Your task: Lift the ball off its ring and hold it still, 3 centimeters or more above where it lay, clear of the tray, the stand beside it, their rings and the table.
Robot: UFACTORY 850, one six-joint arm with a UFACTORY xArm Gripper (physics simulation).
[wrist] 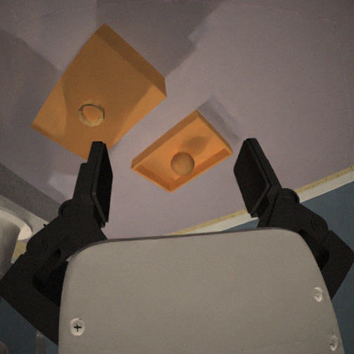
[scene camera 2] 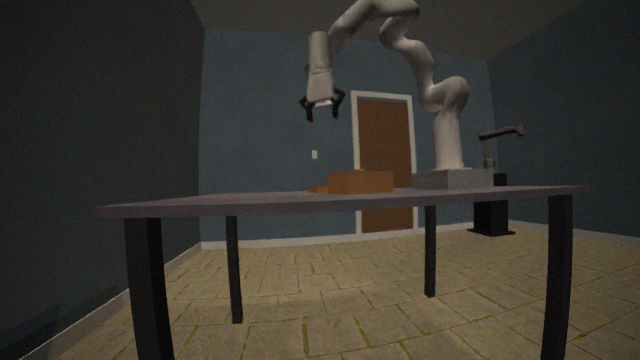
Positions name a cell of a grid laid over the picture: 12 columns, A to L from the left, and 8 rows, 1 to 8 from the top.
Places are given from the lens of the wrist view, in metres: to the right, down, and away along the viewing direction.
orange tray (wrist: G4): 0.04, -0.09, 0.44
orange stand (wrist: D2): -0.10, -0.12, 0.28
The marked spots on the orange tray and the orange stand are 0.21 m apart.
